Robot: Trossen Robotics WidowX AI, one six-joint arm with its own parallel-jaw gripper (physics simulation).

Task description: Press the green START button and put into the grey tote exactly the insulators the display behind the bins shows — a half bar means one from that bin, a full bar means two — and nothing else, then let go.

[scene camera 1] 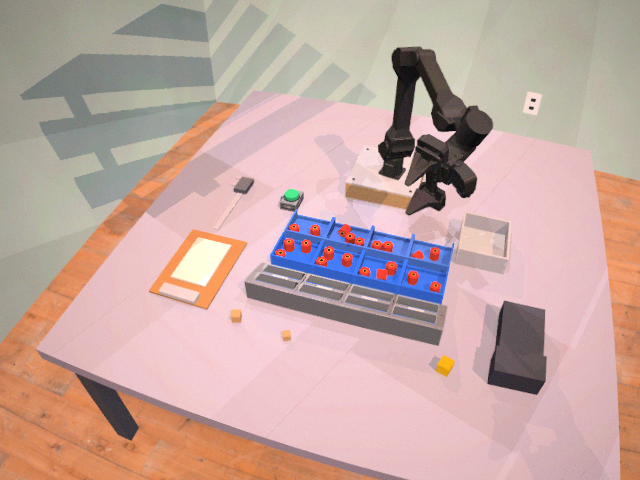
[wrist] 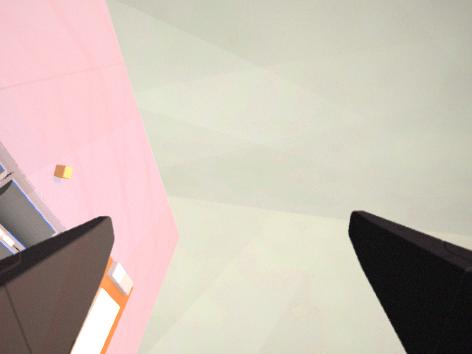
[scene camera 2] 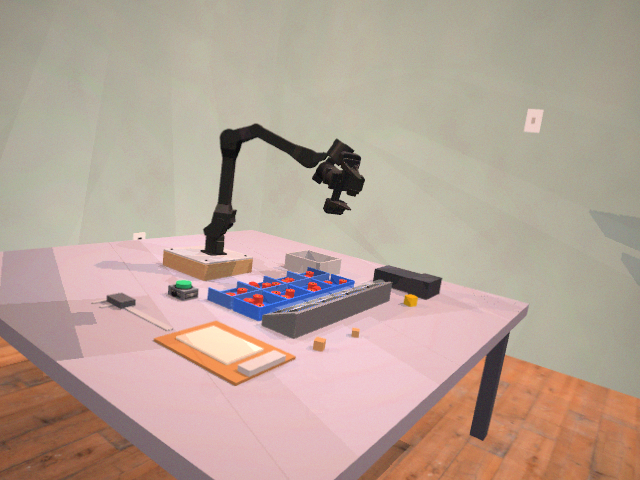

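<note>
My gripper [scene camera 1: 408, 197] [scene camera 2: 355, 195] [wrist: 233, 225] is open and empty, raised above the table between the arm's base and the tote. The green START button [scene camera 1: 292, 195] [scene camera 2: 183, 284] sits left of the base. The blue bins [scene camera 1: 447, 276] [scene camera 2: 248, 308] hold several red insulators [scene camera 1: 347, 259] [scene camera 2: 290, 293], some upright, some lying. The grey display [scene camera 1: 341, 312] [scene camera 2: 336, 312] [wrist: 27, 189] has four windows with pale streaks; I cannot read its bars. The grey tote [scene camera 1: 480, 259] [scene camera 2: 298, 262] stands right of the bins in scene camera 1; no insulator shows in it.
A dark block [scene camera 1: 519, 341] [scene camera 2: 408, 281] and a yellow cube [scene camera 1: 445, 365] [scene camera 2: 410, 300] lie right of the display. Small orange cubes [scene camera 1: 236, 315] [scene camera 2: 319, 344] lie before it. An orange clipboard [scene camera 1: 219, 273] [scene camera 2: 199, 357] [wrist: 121, 299] and a dark plug [scene camera 1: 244, 184] [scene camera 2: 120, 300] lie left.
</note>
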